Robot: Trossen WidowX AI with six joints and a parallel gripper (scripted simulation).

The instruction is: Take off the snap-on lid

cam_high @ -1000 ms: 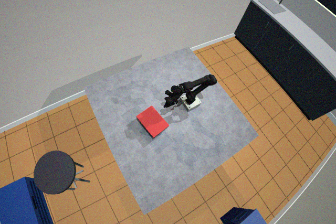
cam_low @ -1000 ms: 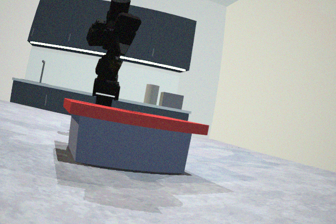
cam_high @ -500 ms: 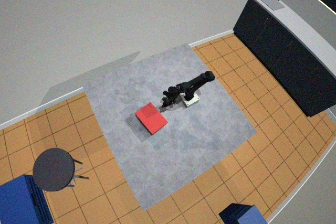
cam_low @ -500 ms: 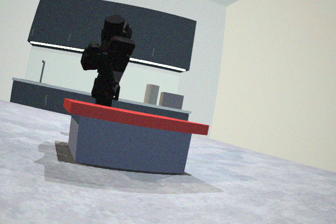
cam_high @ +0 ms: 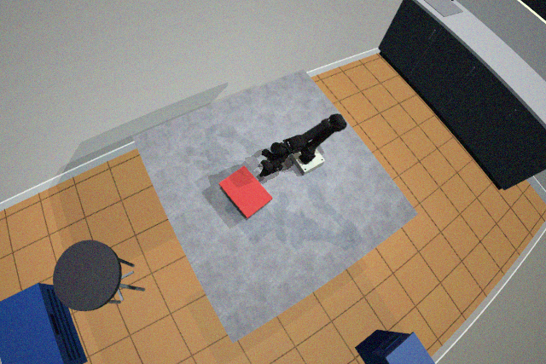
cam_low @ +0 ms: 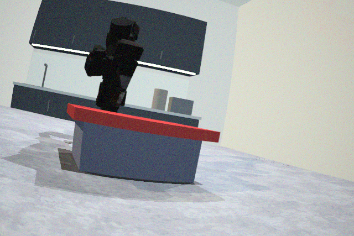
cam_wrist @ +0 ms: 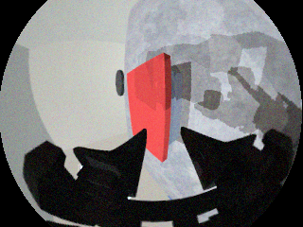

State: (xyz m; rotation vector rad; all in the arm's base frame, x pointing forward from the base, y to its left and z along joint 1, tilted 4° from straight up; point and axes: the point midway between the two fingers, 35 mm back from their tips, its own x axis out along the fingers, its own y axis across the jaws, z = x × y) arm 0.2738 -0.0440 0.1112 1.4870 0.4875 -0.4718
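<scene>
The red lid lies 110 mm ahead of my gripper tip and 30 mm below it. The rest, counted from my gripper tip: blue-grey storage box: 110 mm ahead, 80 mm below.
</scene>
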